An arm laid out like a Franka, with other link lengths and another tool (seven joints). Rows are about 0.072 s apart.
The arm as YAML. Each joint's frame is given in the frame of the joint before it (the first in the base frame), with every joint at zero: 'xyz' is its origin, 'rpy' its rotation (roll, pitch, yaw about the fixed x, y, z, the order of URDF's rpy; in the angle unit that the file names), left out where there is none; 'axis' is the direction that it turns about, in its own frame. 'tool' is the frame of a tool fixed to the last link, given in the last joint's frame.
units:
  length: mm
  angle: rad
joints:
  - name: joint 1
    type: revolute
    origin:
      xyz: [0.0, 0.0, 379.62]
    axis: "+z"
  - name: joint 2
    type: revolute
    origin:
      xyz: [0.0, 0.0, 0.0]
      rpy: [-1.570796, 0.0, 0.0]
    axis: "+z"
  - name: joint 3
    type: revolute
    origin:
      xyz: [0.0, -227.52, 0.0]
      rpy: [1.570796, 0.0, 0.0]
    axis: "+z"
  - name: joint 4
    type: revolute
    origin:
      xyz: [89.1, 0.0, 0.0]
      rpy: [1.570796, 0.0, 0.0]
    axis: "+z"
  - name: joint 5
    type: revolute
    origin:
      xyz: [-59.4, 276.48, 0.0]
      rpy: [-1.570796, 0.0, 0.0]
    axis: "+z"
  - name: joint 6
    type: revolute
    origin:
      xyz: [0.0, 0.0, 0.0]
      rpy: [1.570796, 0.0, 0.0]
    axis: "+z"
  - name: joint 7
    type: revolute
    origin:
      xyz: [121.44, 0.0, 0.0]
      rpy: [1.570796, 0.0, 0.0]
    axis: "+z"
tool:
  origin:
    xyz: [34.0, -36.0, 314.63]
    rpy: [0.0, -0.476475, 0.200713]
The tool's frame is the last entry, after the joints.
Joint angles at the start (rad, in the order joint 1, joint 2, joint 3, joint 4, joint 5, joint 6, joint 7): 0.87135, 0.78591, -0.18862, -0.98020, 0.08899, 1.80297, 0.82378
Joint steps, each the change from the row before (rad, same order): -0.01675, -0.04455, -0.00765, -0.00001, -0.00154, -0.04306, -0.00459; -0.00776, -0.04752, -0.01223, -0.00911, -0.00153, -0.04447, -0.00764; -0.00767, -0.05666, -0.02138, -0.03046, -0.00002, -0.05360, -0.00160; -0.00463, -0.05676, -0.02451, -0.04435, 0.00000, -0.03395, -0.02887; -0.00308, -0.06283, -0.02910, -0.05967, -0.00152, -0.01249, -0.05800; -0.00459, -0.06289, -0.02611, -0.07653, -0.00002, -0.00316, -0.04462; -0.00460, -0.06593, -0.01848, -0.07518, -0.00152, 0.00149, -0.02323
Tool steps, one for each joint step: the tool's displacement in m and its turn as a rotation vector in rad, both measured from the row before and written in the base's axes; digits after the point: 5 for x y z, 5 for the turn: 0.00670, -0.01479, 0.02290, 0.00094, -0.00129, -0.01941; 0.00185, -0.01482, 0.02044, -0.00522, 0.00298, -0.01243; -0.00082, -0.02494, 0.01532, -0.01822, 0.01837, -0.02959; -0.00096, -0.02322, 0.01234, -0.01445, 0.01532, -0.00373; 0.00108, -0.02272, 0.01266, -0.00698, 0.00740, 0.02117; -0.00185, -0.02404, 0.00577, -0.00482, 0.01756, 0.00629; -0.00351, -0.02002, 0.00752, 0.00491, 0.01312, -0.00772
